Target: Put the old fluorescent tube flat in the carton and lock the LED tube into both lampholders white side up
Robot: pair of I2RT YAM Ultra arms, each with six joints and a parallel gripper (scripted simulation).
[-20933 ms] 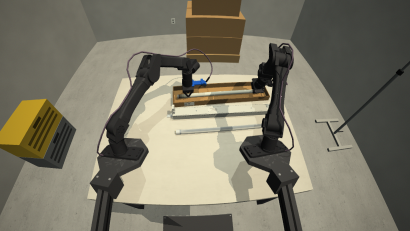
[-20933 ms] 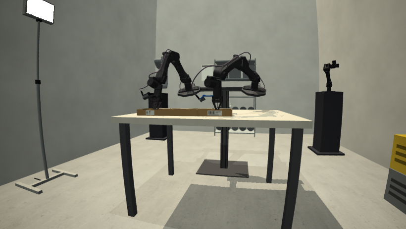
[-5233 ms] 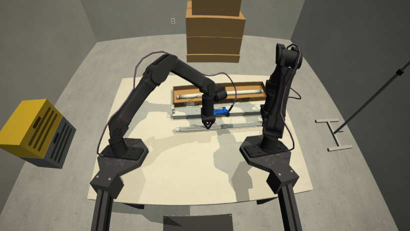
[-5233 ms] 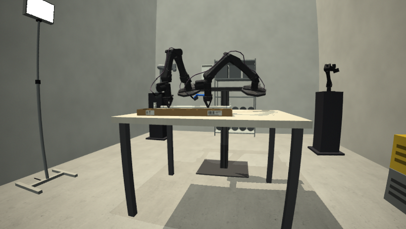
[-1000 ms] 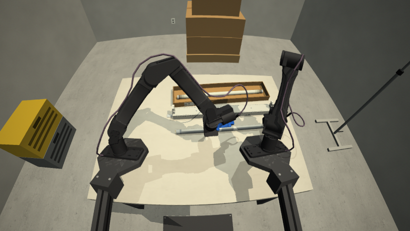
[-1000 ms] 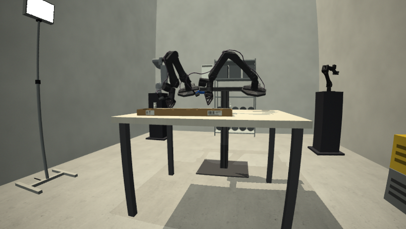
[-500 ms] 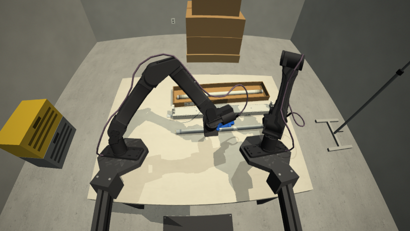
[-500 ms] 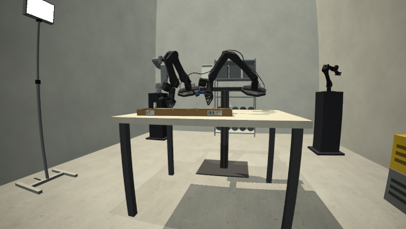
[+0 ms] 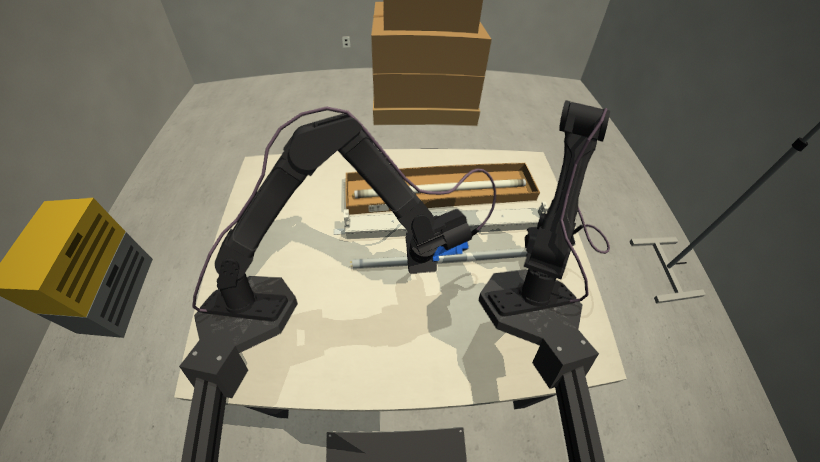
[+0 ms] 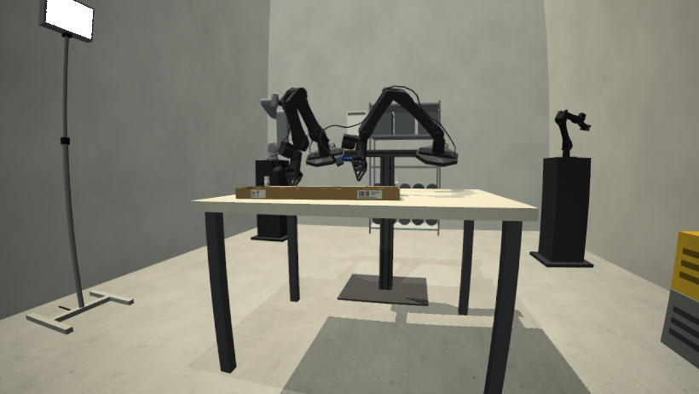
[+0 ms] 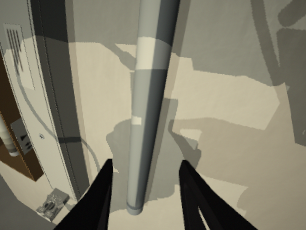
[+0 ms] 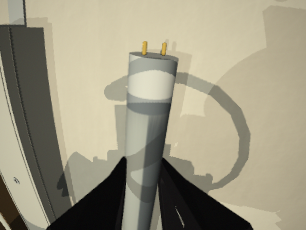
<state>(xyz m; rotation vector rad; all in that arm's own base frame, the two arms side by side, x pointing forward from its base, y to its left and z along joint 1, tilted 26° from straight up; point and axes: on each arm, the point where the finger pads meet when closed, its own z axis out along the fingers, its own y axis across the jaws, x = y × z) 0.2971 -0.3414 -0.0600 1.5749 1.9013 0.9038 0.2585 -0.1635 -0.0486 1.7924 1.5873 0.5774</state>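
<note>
Now: left hand 3 cm short of the LED tube, 11 cm to the left of it and 6 cm above it. Also, from my left hand: old fluorescent tube 30 cm ahead, 11 cm to the right, 6 cm below; then white light fixture 15 cm ahead, 10 cm to the right, 2 cm below; then brown carton 31 cm ahead, 11 cm to the right, 5 cm below.
</note>
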